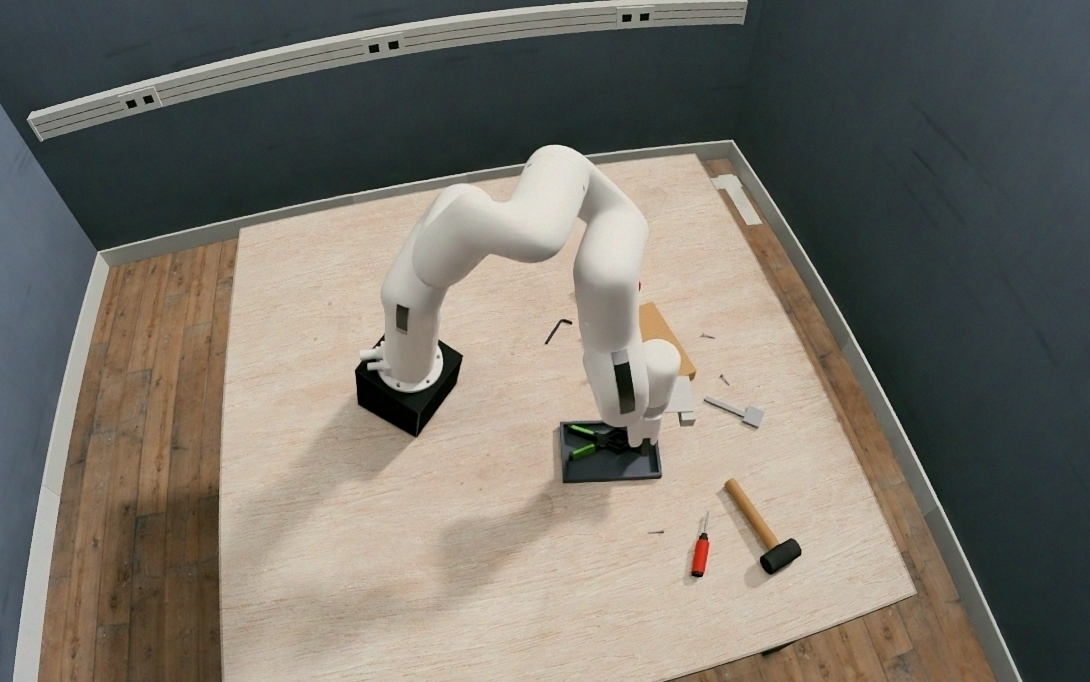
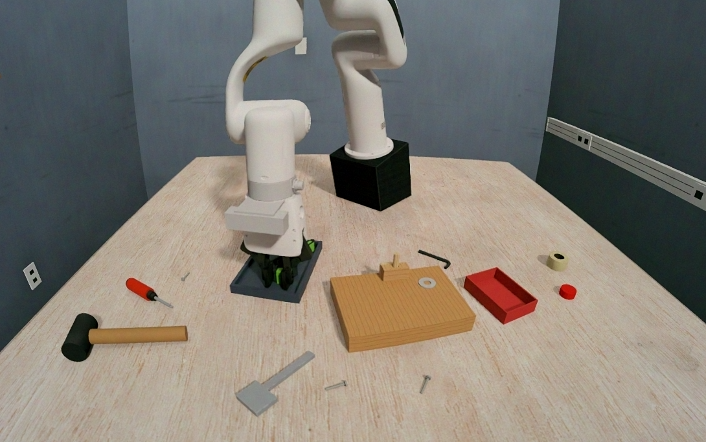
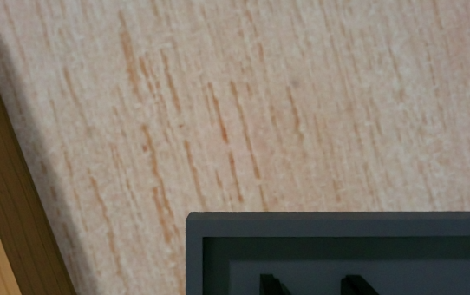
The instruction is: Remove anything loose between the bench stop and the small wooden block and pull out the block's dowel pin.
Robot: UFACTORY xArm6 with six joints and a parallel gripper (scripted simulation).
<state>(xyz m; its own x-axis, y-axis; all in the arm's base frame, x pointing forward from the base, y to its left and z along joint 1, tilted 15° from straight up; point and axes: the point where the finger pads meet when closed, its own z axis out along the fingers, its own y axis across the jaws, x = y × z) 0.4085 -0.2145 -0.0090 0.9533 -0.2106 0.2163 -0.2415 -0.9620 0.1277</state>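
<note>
Right now my hand is 6 cm past the grey tray and 2 cm above it. From my hand the other things lie so: small wooden block (3 cm ahead, 20 cm to the left, 2 cm above); then dowel pin (3 cm ahead, 20 cm to the left, 3 cm above); then grey scraper (23 cm ahead, 2 cm below).
</note>
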